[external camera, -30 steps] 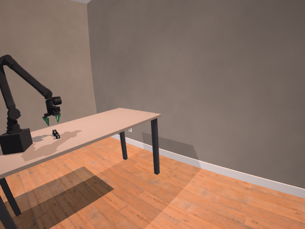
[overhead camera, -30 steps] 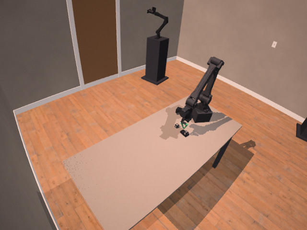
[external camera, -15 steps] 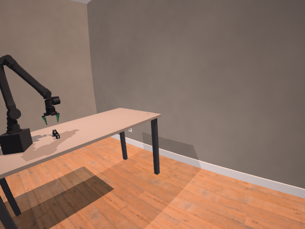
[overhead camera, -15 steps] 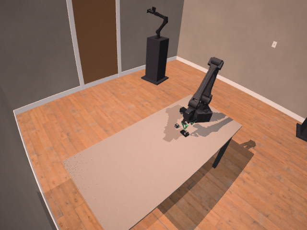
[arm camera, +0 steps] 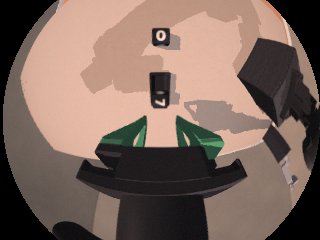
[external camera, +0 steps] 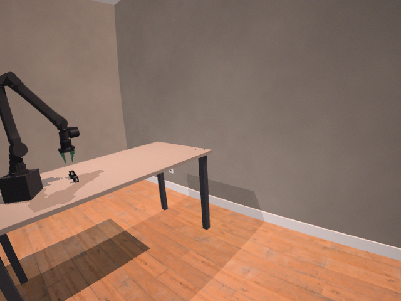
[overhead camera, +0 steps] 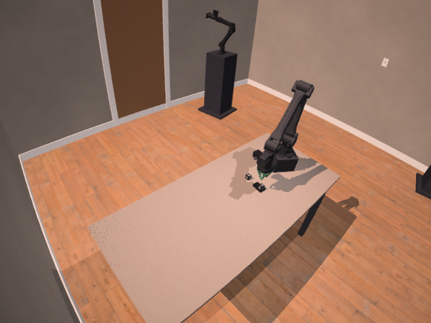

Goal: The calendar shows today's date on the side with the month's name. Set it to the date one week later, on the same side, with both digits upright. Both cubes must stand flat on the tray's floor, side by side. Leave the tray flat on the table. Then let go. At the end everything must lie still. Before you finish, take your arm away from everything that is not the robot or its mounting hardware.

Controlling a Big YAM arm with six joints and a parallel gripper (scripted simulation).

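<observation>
Right now my hand is 10 mm to the left of the dark calendar tray and 100 mm above it.
</observation>
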